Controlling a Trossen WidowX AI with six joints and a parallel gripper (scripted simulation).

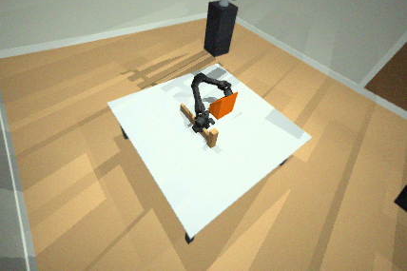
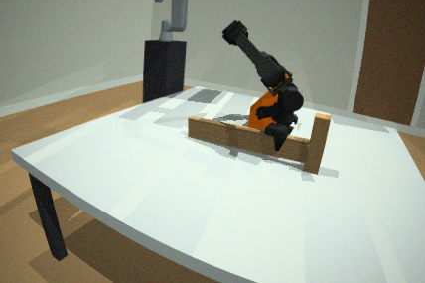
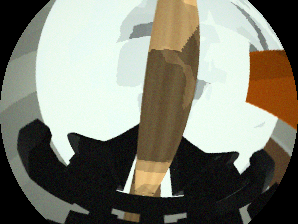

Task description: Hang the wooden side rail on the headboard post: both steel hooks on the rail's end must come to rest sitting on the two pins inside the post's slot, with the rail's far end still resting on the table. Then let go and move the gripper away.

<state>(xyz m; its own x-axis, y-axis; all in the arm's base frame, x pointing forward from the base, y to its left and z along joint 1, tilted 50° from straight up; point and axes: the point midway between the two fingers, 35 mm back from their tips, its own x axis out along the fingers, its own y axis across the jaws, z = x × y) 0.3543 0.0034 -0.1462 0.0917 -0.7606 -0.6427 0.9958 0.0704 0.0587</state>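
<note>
Right now my gripper tip is 12 cm to the right of the headboard post and 5 cm below it.
</note>
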